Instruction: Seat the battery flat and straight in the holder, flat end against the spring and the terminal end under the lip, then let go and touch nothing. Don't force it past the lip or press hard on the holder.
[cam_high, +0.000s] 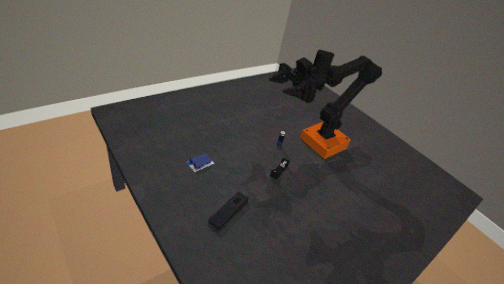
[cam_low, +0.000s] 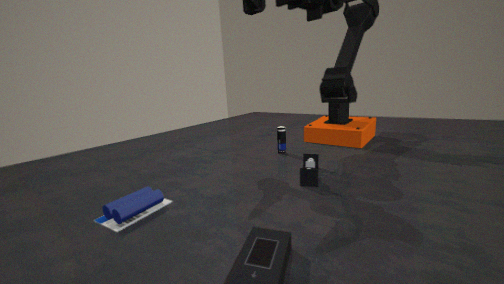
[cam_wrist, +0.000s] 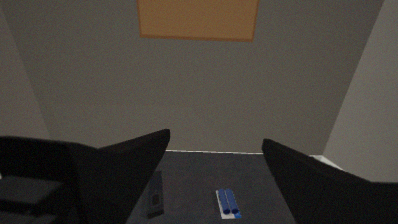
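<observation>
My gripper tip is now 320 mm above the battery, 160 mm past it and 50 mm to the left of it. Round my gripper tip: white card 340 mm below, 210 mm ahead, 80 mm to the right; flat black box 340 mm below, 230 mm ahead, 170 mm to the left.
</observation>
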